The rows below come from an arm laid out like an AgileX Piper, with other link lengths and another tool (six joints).
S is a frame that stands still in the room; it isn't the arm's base.
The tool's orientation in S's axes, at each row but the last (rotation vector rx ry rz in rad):
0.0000, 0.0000, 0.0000
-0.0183, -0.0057, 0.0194
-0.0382, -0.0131, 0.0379
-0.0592, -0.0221, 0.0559
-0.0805, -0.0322, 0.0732
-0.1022, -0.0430, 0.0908
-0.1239, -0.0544, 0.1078
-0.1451, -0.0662, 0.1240
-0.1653, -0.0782, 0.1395
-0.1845, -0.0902, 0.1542
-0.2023, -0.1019, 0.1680
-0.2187, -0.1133, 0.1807
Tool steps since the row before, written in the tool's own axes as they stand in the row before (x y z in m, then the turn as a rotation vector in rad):
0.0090, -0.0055, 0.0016, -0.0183, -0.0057, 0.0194
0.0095, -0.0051, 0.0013, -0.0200, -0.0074, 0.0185
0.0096, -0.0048, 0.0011, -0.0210, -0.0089, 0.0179
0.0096, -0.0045, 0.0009, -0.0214, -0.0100, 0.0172
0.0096, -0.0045, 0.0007, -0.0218, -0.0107, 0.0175
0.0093, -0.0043, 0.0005, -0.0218, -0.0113, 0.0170
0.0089, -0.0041, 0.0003, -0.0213, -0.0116, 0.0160
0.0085, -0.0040, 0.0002, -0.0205, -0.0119, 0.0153
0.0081, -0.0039, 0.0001, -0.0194, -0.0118, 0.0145
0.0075, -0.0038, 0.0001, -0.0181, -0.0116, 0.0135
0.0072, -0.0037, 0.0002, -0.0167, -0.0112, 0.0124
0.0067, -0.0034, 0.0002, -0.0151, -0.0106, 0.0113
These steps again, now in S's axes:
0.0090, -0.0055, 0.0016, -0.0183, -0.0057, 0.0194
0.0096, -0.0049, 0.0014, -0.0200, -0.0074, 0.0185
0.0098, -0.0044, 0.0014, -0.0209, -0.0090, 0.0180
0.0098, -0.0039, 0.0014, -0.0212, -0.0102, 0.0173
0.0099, -0.0037, 0.0013, -0.0216, -0.0109, 0.0177
0.0096, -0.0033, 0.0013, -0.0215, -0.0115, 0.0172
0.0092, -0.0030, 0.0012, -0.0209, -0.0119, 0.0163
0.0089, -0.0028, 0.0013, -0.0200, -0.0122, 0.0157
0.0085, -0.0026, 0.0013, -0.0189, -0.0120, 0.0150
0.0079, -0.0025, 0.0014, -0.0175, -0.0118, 0.0141
0.0076, -0.0023, 0.0016, -0.0161, -0.0114, 0.0130
0.0071, -0.0019, 0.0016, -0.0145, -0.0107, 0.0120

